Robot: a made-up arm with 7 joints.
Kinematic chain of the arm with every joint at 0, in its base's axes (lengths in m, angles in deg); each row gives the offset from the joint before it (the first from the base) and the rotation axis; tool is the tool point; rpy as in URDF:
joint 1: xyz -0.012 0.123 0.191 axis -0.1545 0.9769 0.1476
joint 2: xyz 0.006 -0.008 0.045 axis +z
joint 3: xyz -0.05 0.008 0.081 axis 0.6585 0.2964 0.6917
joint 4: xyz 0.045 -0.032 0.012 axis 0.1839 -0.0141 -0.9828
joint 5: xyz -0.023 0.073 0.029 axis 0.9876 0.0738 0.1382
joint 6: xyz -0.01 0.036 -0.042 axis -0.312 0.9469 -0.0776
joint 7: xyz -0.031 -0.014 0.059 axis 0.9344 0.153 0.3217
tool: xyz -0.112 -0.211 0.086 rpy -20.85 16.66 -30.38
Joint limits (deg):
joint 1: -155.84..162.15
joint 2: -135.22..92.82
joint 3: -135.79..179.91
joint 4: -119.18..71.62
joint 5: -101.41..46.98
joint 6: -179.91..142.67
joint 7: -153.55..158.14
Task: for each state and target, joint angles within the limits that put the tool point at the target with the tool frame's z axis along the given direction. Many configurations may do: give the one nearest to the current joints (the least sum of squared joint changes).
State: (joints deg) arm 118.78 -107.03 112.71 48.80 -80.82 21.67 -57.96
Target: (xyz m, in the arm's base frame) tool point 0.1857 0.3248 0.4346 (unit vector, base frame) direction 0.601 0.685 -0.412
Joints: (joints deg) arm 92.55 -96.64 112.65 12.91 -77.15 -24.53 -52.53
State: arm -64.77 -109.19 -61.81 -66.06 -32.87 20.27 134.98
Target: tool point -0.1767 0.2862 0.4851 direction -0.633 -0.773 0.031
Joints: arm -54.99 -120.60 -80.16 -78.22 -69.84 48.52 114.88
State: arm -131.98 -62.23 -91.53 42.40 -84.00 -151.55 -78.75
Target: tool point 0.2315 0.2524 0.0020 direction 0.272 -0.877 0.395
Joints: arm -155.84 -30.27 -134.15 32.63 -51.40 -145.43 -80.24
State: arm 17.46 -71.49 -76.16 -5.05 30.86 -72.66 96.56
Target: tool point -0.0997 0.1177 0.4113 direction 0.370 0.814 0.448
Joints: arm 35.69 -82.43 -83.09 -4.34 15.52 -69.19 67.00
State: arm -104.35 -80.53 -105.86 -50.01 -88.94 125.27 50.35
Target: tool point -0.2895 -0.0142 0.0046 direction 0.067 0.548 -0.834
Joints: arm -118.21 -95.99 -76.29 -22.70 -41.63 134.34 9.92
